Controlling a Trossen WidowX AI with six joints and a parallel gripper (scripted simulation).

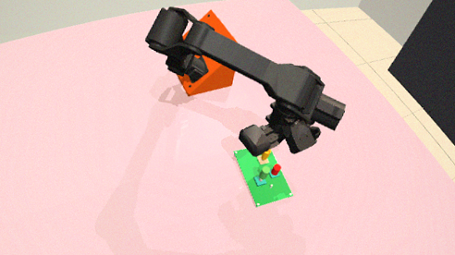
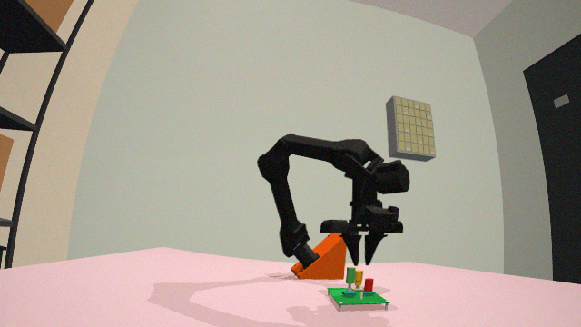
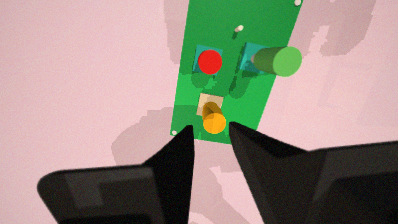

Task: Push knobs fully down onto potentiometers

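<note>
Right now my gripper tip is 3 cm above the yellow knob. Also, from my gripper tip: green knob: 5 cm ahead, 4 cm to the right, 2 cm below.
</note>
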